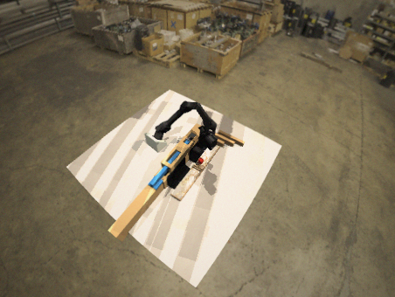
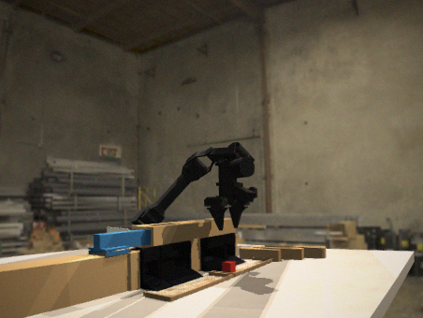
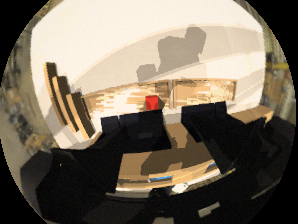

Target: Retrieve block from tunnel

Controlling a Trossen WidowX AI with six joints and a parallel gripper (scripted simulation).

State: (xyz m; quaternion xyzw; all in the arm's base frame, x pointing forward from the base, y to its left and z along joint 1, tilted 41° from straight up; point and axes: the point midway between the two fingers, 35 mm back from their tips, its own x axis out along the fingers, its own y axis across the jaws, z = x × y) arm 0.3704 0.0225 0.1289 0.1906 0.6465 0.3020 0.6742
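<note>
Now: gripper tip 120 mm above the red piece. Round my gripper tip: tan covered tunnel: 60 mm behind, 280 mm to the right, 60 mm below.
</note>
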